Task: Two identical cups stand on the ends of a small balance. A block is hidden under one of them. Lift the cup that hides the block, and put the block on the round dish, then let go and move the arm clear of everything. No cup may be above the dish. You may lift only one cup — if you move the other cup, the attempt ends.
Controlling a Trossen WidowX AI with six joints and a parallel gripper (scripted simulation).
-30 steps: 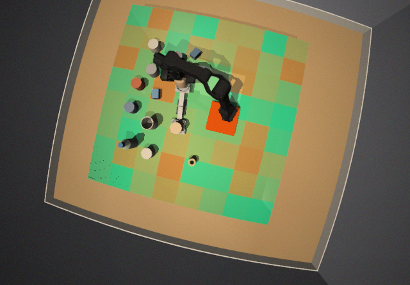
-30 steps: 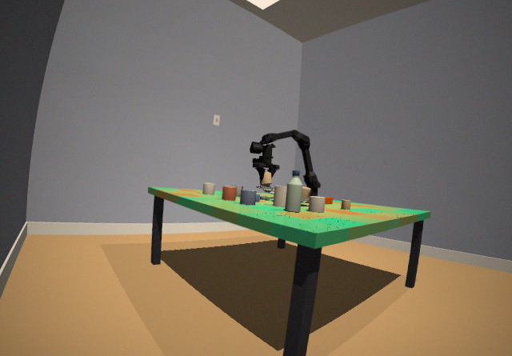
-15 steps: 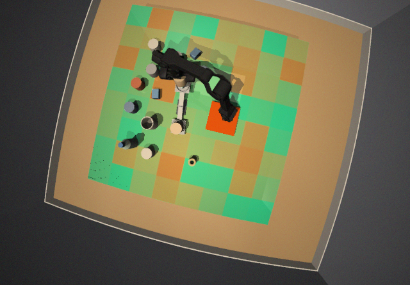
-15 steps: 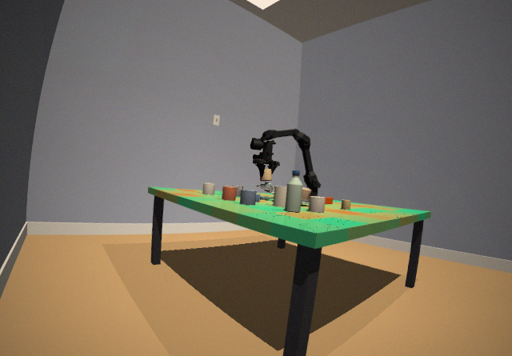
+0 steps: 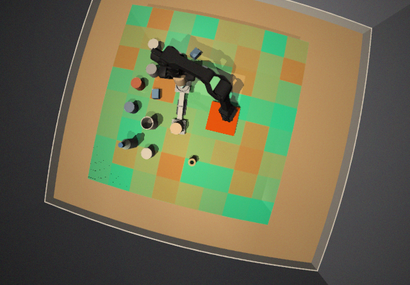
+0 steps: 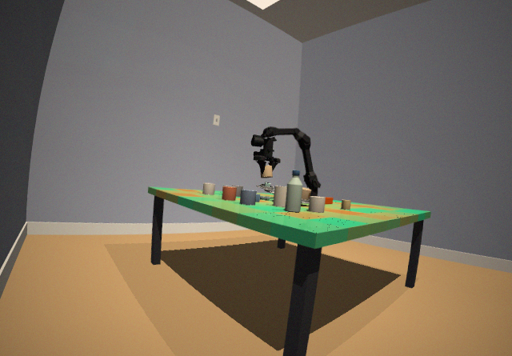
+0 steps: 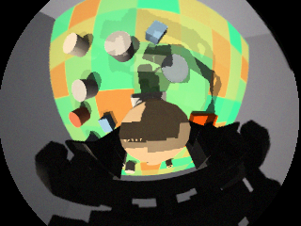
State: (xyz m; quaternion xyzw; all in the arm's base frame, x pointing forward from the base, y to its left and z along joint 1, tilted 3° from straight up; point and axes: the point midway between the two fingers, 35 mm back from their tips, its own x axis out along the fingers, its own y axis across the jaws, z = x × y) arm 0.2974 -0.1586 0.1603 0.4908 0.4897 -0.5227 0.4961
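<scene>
The round dish is 11 cm behind my gripper tip, 10 cm to the right of it and 15 cm below it. Round my gripper tip: tan cup (2 cm to the right, 1 cm above); then balance (14 cm to the left, 12 cm below); then white beam (1 cm ahead, 14 cm to the left, 13 cm below).
</scene>
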